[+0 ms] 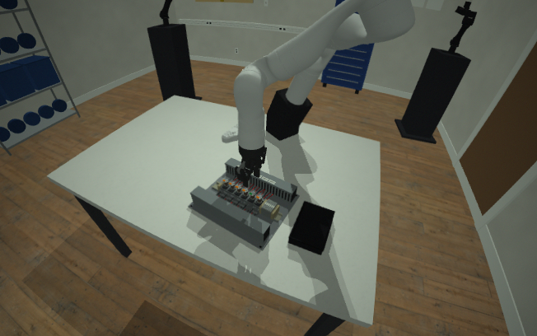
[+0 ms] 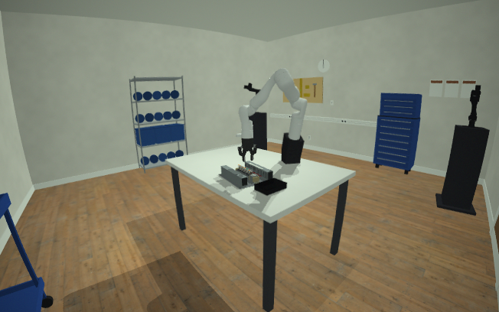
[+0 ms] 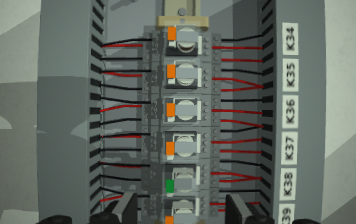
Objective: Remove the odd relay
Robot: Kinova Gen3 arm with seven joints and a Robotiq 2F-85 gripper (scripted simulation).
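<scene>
My gripper is now 9 cm above the relay. From my hand the other things lie so: grey relay panel 1 cm behind, 3 cm to the right, 10 cm below; then black parts tray 5 cm ahead, 22 cm to the left, 12 cm below.
</scene>
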